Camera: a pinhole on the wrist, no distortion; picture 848 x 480 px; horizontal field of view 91.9 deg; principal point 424.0 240.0 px. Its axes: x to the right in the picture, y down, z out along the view. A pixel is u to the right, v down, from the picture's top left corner.
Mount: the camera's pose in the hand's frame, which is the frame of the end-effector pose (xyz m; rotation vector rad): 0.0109 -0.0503 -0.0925 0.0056 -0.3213 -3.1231
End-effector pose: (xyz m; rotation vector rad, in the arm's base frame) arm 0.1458 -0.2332 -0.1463 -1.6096 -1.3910 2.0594
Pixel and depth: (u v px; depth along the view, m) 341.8 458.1 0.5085
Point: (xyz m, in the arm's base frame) -0.3636 -0.3012 -0.0739
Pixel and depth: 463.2 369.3 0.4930
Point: -0.2300 -0.4334 -0.0550
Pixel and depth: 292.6 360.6 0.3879
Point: -0.1984 -0.2746 -0.1812
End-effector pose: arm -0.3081 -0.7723 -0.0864 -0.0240 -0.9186 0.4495
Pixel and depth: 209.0 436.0 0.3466
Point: -0.3736 -0.8744 0.2615
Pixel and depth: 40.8 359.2 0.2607
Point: -0.2882 -0.7691 0.2313
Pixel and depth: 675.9 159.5 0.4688
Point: -0.7701 -0.8163 -0.1143
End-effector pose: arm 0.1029 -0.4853 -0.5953 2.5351 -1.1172 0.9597
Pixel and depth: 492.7 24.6 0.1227
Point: 0.0776 -0.5116 -0.6154
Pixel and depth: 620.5 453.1 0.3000
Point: 0.2500 -0.4083 -0.8494
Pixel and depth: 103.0 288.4 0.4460
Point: 0.4608 -0.8393 -0.6383
